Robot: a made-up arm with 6 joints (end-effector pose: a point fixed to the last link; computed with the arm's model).
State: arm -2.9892 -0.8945 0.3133 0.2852 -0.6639 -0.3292
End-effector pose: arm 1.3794 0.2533 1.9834 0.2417 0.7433 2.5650
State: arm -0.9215 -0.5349 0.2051 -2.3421 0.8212 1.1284
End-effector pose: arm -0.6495 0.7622 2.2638 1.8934 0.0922 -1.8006
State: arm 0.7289 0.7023 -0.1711 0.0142 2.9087 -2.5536
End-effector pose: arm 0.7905 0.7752 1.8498 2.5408 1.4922 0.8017
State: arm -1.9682 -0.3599 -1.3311 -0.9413 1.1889 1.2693
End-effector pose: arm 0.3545 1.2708 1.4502 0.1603 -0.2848 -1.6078
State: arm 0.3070 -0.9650 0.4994 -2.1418 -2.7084 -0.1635
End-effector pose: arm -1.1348 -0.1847 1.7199 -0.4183 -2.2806 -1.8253
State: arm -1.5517 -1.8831 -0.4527 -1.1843 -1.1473 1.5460
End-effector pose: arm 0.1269 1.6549 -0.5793 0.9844 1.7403 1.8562
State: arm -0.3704 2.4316 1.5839 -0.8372 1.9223 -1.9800
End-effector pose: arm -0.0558 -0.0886 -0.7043 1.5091 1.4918 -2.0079
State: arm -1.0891 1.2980 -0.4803 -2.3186 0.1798 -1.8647
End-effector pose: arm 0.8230 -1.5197 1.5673 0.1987 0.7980 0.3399
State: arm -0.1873 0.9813 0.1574 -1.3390 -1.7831 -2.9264
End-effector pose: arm 1.6392 -0.0747 1.4795 -1.9627 1.4520 1.7388
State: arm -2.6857 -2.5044 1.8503 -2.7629 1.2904 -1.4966
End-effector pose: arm 1.1692 0.5987 0.2766 -1.9867 0.8083 -1.6016
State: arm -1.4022 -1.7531 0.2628 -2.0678 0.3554 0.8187
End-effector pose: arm -0.3956 2.0373 0.2951 1.5317 -1.2199 -1.6946
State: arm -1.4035 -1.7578 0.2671 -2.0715 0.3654 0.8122
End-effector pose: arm -0.3937 2.0358 0.2886 1.5449 -1.2189 -1.6822
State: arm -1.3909 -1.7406 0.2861 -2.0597 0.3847 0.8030
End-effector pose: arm -0.4230 2.0308 0.3438 1.5666 -1.1656 -1.6908
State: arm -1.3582 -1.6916 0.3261 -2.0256 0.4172 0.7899
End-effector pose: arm -0.4953 2.0112 0.4880 1.5992 -1.0340 -1.7263
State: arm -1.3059 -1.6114 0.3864 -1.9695 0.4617 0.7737
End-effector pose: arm -0.6025 1.9538 0.7172 1.6354 -0.8191 -1.7796
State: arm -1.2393 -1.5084 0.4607 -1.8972 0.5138 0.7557
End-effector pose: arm -0.7185 1.8357 0.9999 1.6636 -0.5361 -1.8317
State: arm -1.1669 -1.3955 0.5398 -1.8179 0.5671 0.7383
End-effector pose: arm -0.8101 1.6566 1.2886 1.6728 -0.2185 -1.8665
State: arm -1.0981 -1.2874 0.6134 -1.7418 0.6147 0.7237
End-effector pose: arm -0.8565 1.4466 1.5372 1.6601 0.0889 -1.8785
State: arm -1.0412 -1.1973 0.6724 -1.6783 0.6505 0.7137
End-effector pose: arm -0.8616 1.2520 1.7190 1.6319 0.3433 -1.8741
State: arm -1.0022 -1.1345 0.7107 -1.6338 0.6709 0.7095
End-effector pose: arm -0.8469 1.1117 1.8304 1.5997 0.5152 -1.8647
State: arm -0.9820 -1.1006 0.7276 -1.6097 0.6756 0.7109
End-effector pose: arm -0.8334 1.0385 1.8847 1.5726 0.5998 -1.8596
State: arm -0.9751 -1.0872 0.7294 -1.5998 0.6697 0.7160
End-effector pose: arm -0.8278 1.0148 1.9045 1.5519 0.6231 -1.8603
